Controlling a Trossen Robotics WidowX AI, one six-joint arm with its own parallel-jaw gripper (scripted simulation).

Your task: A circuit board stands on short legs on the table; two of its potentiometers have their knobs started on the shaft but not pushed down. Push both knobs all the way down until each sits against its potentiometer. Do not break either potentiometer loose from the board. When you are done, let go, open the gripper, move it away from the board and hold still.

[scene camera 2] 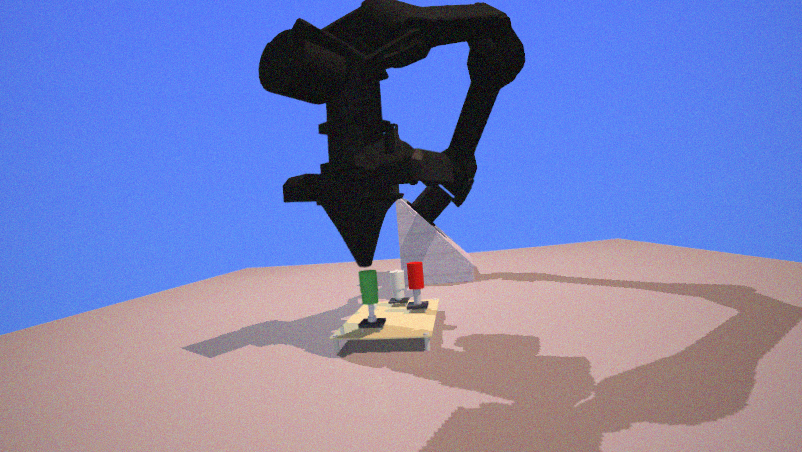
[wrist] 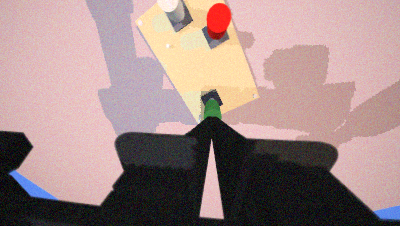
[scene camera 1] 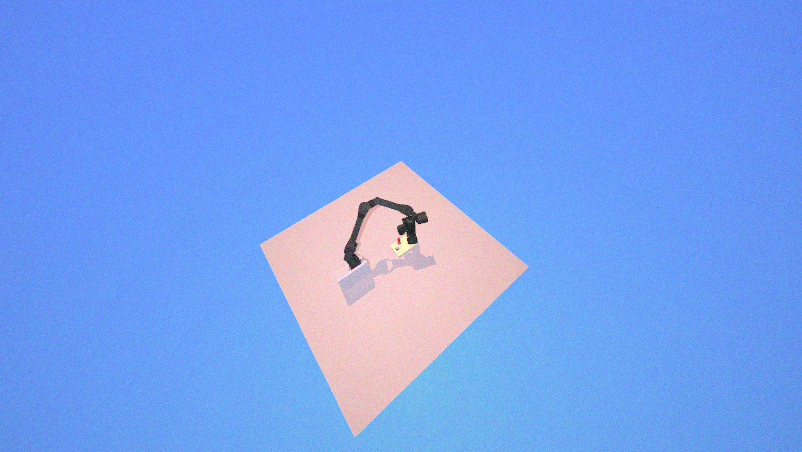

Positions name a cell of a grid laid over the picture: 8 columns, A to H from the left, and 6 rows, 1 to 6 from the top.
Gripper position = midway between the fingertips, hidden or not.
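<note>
Shut and holding nothing: my gripper (scene camera 2: D4), (wrist: E4), visible in scene camera 2 and in the wrist view.
</note>
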